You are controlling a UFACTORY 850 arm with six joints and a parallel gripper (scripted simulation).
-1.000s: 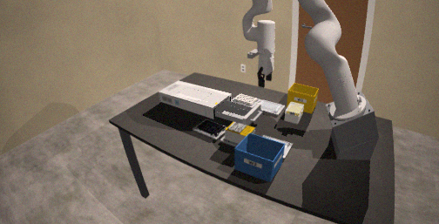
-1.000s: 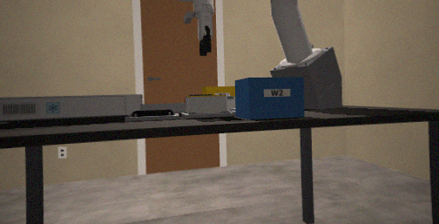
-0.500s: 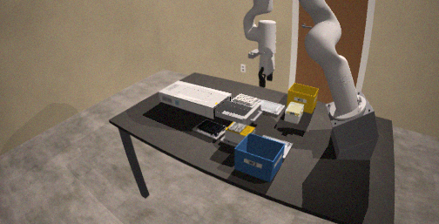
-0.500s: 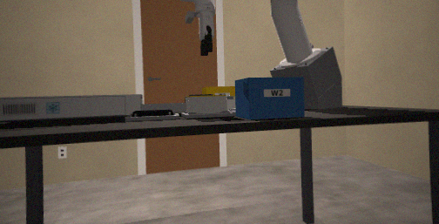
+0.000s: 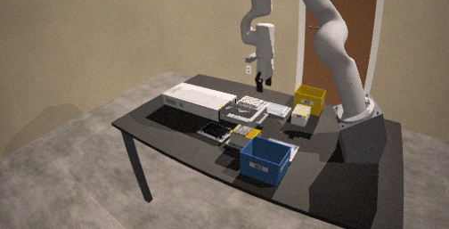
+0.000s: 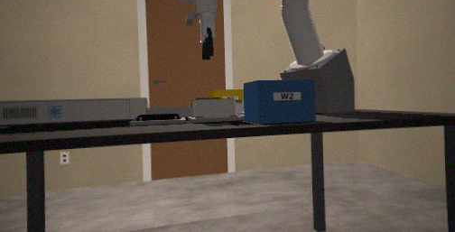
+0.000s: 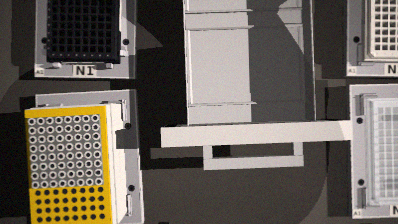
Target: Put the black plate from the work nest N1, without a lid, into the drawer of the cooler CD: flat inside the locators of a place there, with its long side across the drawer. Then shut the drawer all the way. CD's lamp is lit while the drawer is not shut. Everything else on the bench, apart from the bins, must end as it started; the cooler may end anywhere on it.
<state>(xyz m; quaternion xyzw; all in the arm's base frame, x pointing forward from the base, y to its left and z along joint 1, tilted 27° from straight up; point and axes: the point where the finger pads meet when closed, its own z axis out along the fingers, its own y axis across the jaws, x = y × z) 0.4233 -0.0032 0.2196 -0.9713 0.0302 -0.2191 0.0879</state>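
My hand is 19 cm short of the black plate, 16 cm to the right of it and 23 cm above it. From my hand the other things lie so: drawer: 16 cm ahead, 3 cm to the right, 21 cm below; clear plate: 2 cm ahead, 22 cm to the right, 23 cm below; yellow-framed rack: 15 cm to the left, 19 cm below.
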